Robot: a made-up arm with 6 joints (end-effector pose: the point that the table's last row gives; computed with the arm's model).
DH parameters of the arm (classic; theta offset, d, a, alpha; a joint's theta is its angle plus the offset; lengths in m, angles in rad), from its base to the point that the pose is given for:
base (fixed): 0 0.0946 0 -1.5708
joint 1: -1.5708 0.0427 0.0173 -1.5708
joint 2: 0 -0.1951 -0.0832 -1.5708
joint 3: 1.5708 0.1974 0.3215 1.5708
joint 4: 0 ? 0.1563 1.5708
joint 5: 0 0.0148 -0.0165 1.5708
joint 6: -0.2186 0 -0.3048 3.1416
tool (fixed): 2.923 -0.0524 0 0
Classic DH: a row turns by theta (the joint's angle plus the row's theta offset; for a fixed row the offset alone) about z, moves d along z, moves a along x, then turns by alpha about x.
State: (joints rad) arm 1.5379 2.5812 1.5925 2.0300 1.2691 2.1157
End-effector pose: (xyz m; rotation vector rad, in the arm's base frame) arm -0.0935 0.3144 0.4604 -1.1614 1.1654 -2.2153
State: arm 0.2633 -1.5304 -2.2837 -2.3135 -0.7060 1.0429
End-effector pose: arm 0.3201 0.1983 0.1274 2.0079 0.8680 -0.2615
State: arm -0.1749 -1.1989 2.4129 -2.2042 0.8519 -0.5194
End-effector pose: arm -0.0787 -0.1460 0.3486 0.9955 -0.9642 1.0321
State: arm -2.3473 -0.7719 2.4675 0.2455 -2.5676 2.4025
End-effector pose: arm -0.0454 -0.4691 0.0001 -1.5502 0.0158 2.4576
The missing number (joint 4, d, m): 0.1111
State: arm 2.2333 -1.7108 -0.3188 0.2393 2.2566 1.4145
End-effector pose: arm 0.8290 0.2398 0.3131 1.9906 0.4268 -0.8032
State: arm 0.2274 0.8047 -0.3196 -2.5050 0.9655 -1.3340
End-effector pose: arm -0.2099 -0.1743 -0.1137 1.3276 0.5780 -1.4094
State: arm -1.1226 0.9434 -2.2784 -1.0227 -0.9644 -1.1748
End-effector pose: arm 0.0053 0.1443 0.0584 -0.5161 0.2008 1.4698
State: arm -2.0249 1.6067 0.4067 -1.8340 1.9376 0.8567
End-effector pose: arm 0.0812 0.3857 -0.4463 0.3166 1.3190 1.2661
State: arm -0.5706 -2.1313 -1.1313 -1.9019 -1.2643 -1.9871
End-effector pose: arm -0.3156 0.0406 0.1029 -1.7477 1.7956 -1.7199
